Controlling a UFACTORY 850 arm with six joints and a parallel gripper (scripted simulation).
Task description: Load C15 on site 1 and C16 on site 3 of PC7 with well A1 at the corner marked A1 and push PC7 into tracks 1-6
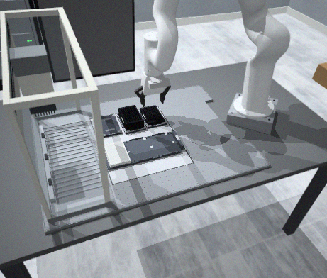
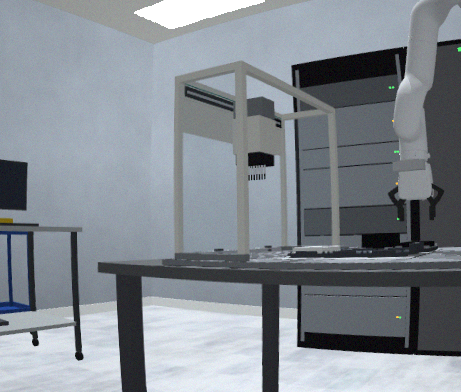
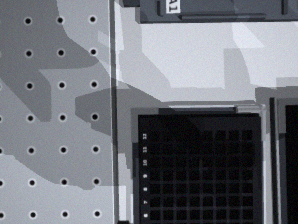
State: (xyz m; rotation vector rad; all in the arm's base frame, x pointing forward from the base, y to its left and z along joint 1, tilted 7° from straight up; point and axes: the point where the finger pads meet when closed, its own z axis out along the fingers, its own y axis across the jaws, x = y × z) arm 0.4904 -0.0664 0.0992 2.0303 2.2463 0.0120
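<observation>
Right now my hand is 80 mm above the plate C15. The rest, counted from my hand: plate carrier PC7: 210 mm to the left, 100 mm ahead, 80 mm below; then nest S1: 90 mm below; then nest S3: 220 mm ahead, 90 mm below, 20 mm to the left.
</observation>
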